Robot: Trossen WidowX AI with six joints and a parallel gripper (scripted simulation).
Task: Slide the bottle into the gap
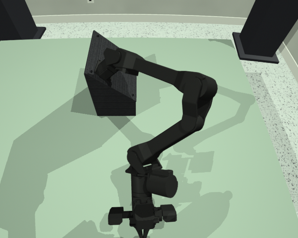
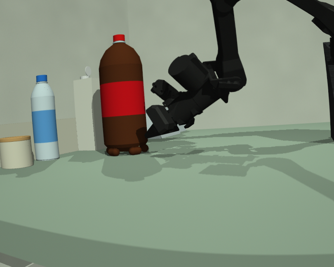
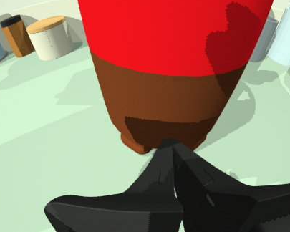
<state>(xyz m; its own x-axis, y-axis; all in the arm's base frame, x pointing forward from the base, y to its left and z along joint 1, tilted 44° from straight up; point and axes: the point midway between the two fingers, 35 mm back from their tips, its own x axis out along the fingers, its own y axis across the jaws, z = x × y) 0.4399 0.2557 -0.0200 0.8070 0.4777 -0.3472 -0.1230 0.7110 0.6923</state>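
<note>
My hand is 9 cm short of the brown cola bottle, 1 cm to the right of it and 9 cm below it. Round my hand: cream canister 23 cm ahead, 25 cm to the left, 2 cm below; grey cup 28 cm ahead, 16 cm to the right, 4 cm below; blue-labelled water bottle 25 cm ahead, 13 cm to the left, 5 cm above.
</note>
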